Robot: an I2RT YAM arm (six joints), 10 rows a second.
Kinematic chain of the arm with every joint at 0, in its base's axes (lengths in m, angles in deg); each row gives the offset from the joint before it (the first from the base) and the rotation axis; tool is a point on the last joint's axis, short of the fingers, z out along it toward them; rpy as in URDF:
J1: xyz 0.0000 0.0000 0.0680 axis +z
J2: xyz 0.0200 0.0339 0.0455 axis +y
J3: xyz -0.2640 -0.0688 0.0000 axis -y
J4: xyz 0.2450 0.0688 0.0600 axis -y
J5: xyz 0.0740 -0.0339 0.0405 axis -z
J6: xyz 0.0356 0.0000 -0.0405 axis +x
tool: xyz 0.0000 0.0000 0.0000 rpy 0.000 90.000 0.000
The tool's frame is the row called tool.
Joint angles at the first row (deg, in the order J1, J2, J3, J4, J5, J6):
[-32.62, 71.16, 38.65, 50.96, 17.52, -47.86]
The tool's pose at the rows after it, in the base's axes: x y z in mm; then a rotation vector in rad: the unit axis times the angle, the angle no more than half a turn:
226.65, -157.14, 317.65, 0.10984, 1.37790, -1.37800
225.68, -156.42, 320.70, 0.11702, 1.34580, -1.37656
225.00, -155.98, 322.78, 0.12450, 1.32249, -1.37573
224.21, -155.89, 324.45, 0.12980, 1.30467, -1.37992
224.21, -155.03, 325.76, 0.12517, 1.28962, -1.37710
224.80, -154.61, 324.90, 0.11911, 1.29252, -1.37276
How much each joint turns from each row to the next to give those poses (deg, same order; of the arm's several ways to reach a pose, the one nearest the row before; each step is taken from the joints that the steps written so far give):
[0.09, -0.03, 0.00, 0.59, -0.22, 0.33]
[-0.01, -0.06, 0.00, 1.55, -0.15, 0.33]
[0.01, 0.00, 0.00, 1.18, 0.00, 0.28]
[-0.07, 0.00, 0.00, 0.96, 0.06, 0.00]
[0.11, 0.00, 0.00, 0.75, -0.35, 0.00]
[0.11, 0.06, -0.08, -0.05, -0.24, 0.00]

